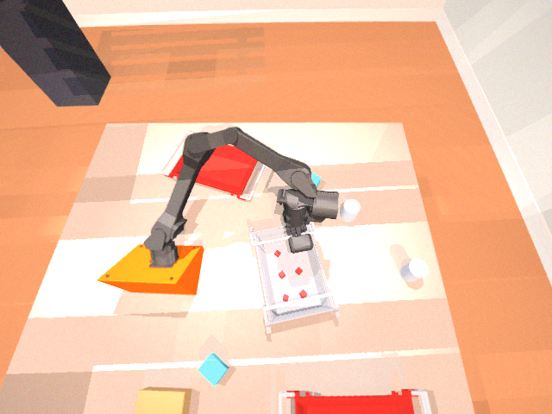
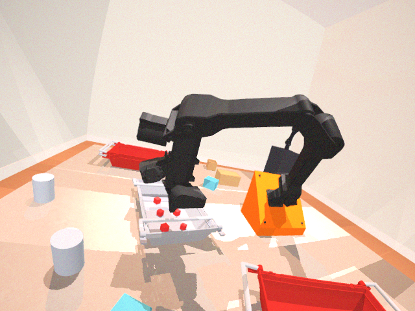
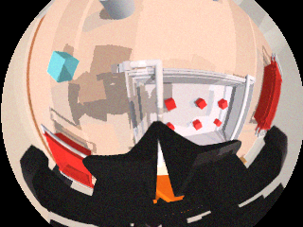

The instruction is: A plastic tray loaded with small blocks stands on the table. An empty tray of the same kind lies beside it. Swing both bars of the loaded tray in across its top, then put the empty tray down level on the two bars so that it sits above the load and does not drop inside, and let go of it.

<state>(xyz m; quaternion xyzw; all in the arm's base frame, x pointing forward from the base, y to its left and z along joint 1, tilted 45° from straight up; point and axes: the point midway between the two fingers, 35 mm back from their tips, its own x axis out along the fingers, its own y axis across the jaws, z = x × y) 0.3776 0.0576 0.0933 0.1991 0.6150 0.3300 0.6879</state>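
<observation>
The red tray is 28 cm behind my gripper tip, 28 cm to the left of it and 5 cm below it. The rest, counted from my gripper tip: cream box 34 cm behind, 47 cm to the right, 6 cm below.
</observation>
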